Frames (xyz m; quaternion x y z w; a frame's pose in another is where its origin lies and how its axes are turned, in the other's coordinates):
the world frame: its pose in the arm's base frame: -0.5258 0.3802 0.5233 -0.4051 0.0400 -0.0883 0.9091
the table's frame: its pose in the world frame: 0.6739 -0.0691 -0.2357 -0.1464 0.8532 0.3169 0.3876
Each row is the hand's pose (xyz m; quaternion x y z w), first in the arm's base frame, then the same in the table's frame.
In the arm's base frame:
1: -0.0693 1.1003 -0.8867 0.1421 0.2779 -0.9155 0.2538
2: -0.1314 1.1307 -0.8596 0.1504 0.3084 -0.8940 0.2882
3: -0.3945 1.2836 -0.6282 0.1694 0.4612 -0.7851 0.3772
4: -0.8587 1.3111 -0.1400 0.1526 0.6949 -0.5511 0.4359
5: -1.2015 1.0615 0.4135 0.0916 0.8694 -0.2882 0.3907
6: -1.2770 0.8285 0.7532 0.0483 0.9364 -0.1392 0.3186
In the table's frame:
1: 0.3190 1.3774 0.9298 0.9219 0.0403 -0.0522 0.3819
2: 0.3393 1.4177 0.8708 0.9085 0.0133 -0.0292 0.4167
3: 0.3567 1.5781 0.5243 0.8173 -0.0462 0.0583 0.5715
4: 0.4505 1.6202 -0.1421 0.5861 -0.0826 0.1621 0.7896
5: 0.5383 1.3541 -0.7806 0.2993 -0.0488 0.2120 0.9290
6: 0.5246 1.0745 -1.0920 0.1276 0.0039 0.2217 0.9667

